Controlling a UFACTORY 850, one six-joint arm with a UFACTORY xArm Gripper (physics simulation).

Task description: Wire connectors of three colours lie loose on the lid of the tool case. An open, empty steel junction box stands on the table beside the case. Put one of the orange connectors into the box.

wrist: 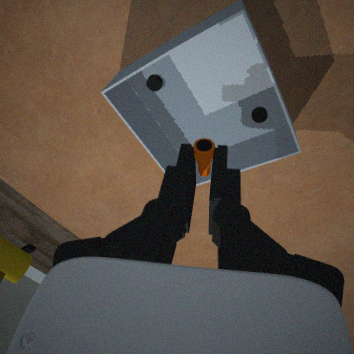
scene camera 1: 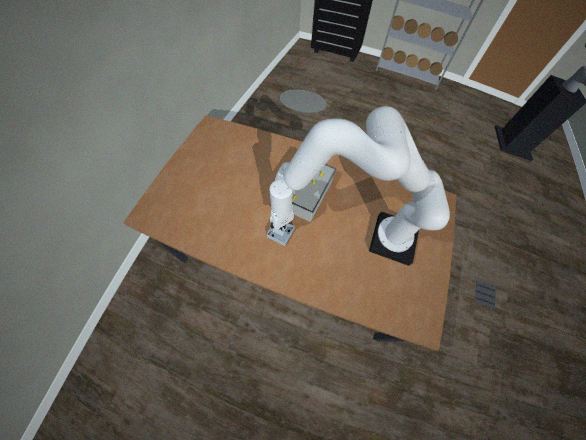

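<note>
The steel junction box stands open on the table, beside the tool case. My gripper is shut on an orange connector. In the wrist view the connector overlaps the box's near corner, its round dark opening inside the rim outline. Its exact height against the rim cannot be told. Yellow connectors lie on the case lid. My arm hides part of the lid in the scene view, and the held connector cannot be made out there.
The brown table top surrounds the box and the case. The arm's black base plate is on the table at the right. In the wrist view a yellow object shows at the lower left, beyond the table edge. Arm shadows fall across the table.
</note>
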